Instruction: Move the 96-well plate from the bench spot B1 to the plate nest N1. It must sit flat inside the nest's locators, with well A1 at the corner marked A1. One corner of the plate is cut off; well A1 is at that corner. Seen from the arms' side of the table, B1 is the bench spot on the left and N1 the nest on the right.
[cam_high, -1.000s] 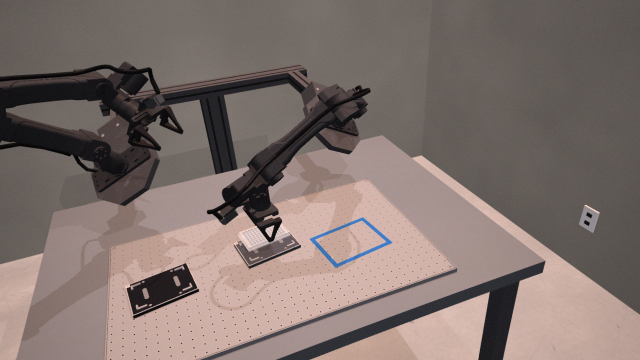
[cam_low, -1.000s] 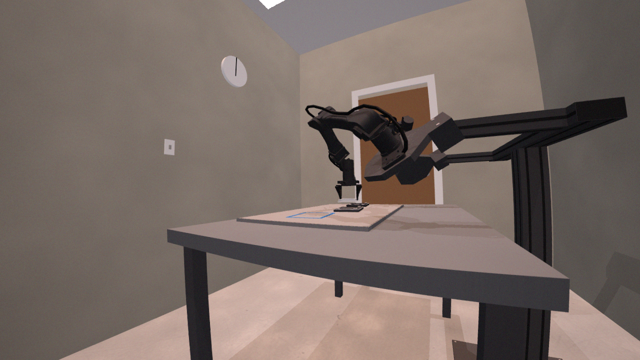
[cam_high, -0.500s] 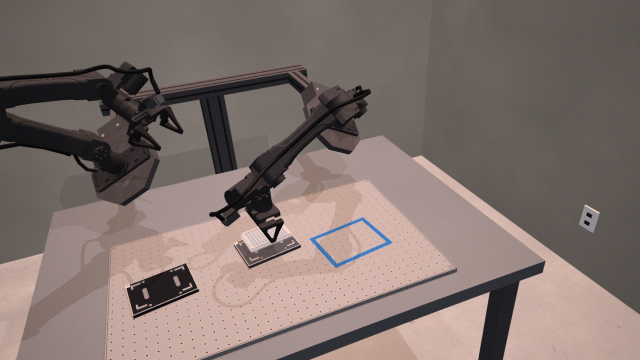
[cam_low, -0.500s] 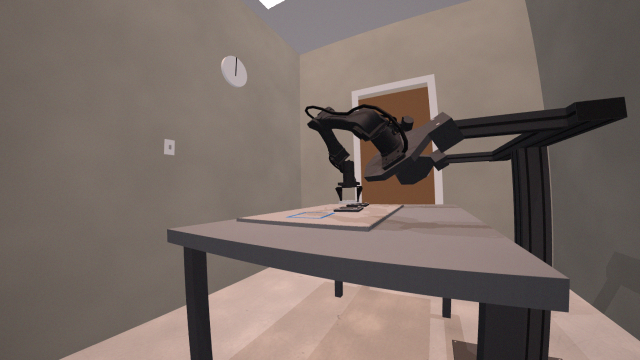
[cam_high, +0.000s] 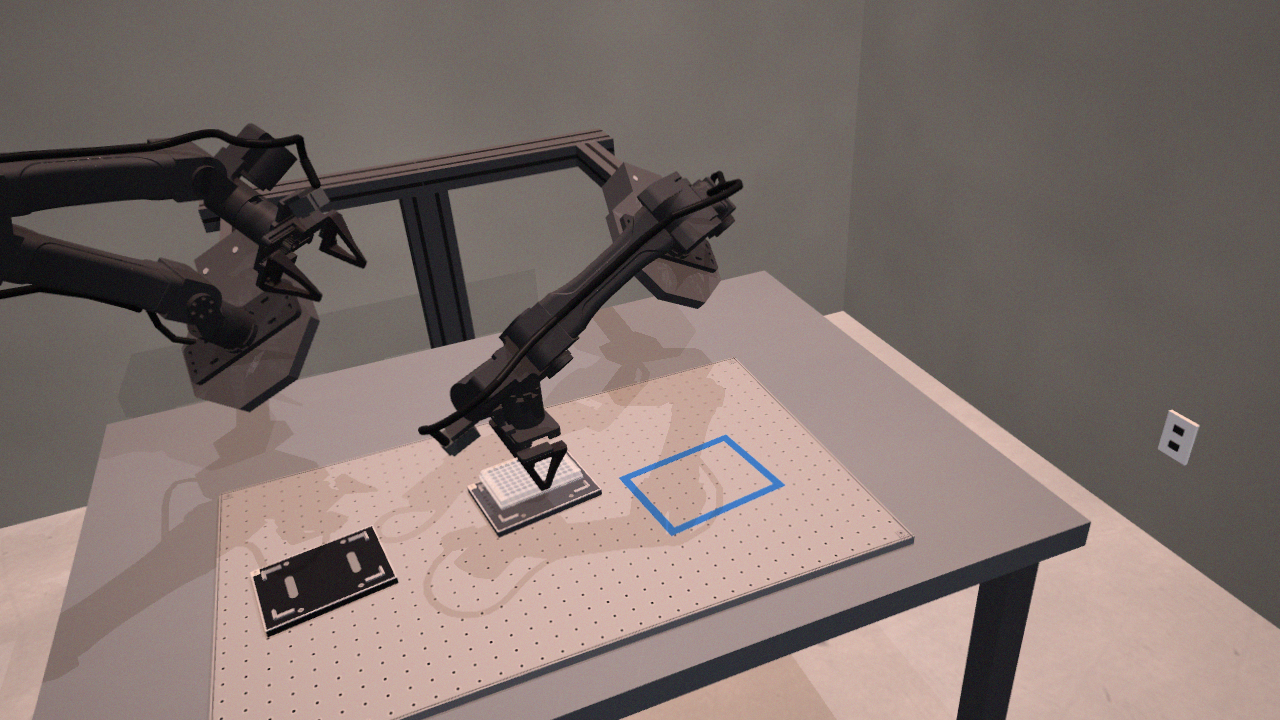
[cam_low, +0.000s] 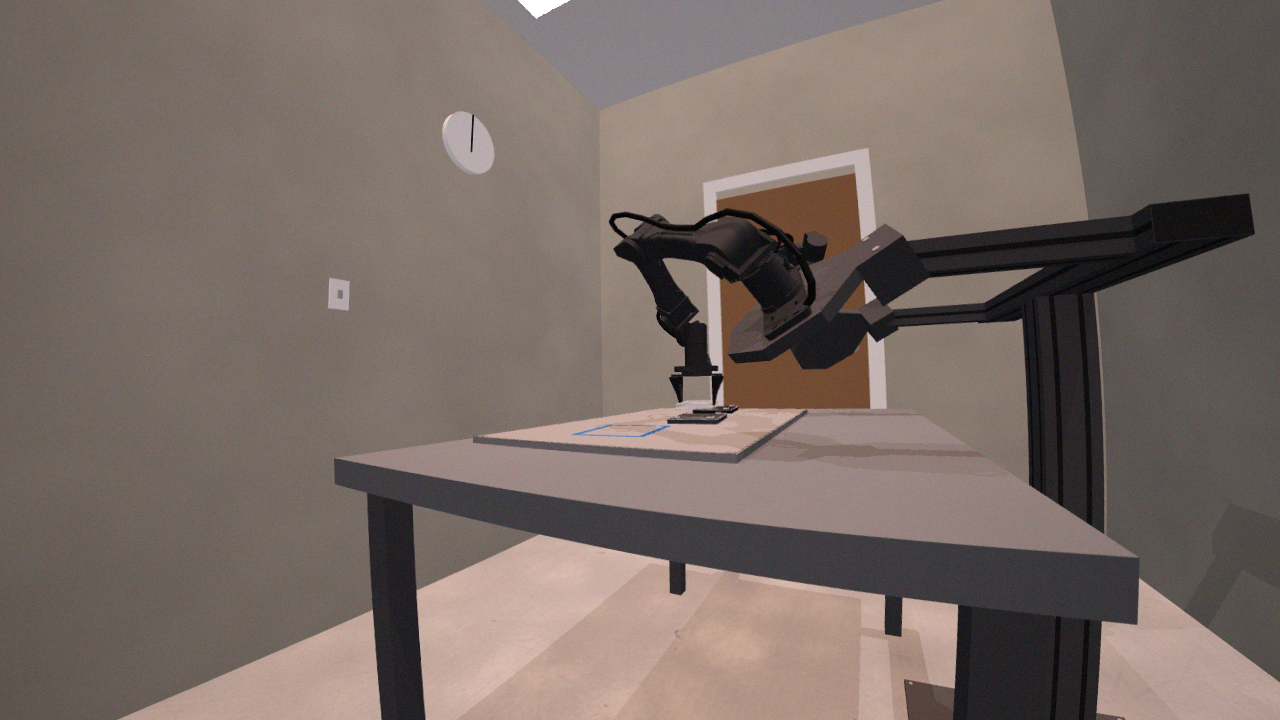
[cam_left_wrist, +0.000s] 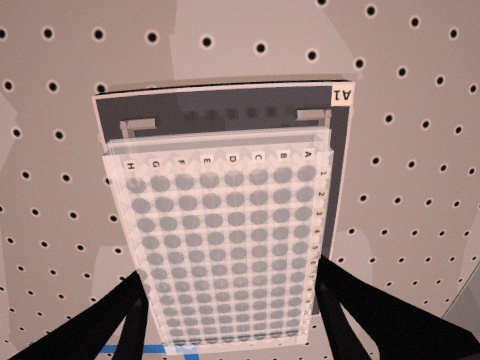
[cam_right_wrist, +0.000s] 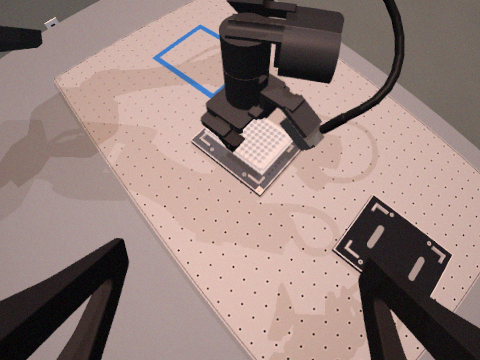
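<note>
My right gripper is now 290 mm above the 96-well plate, 190 mm to the right of it and 160 mm short of it.
</note>
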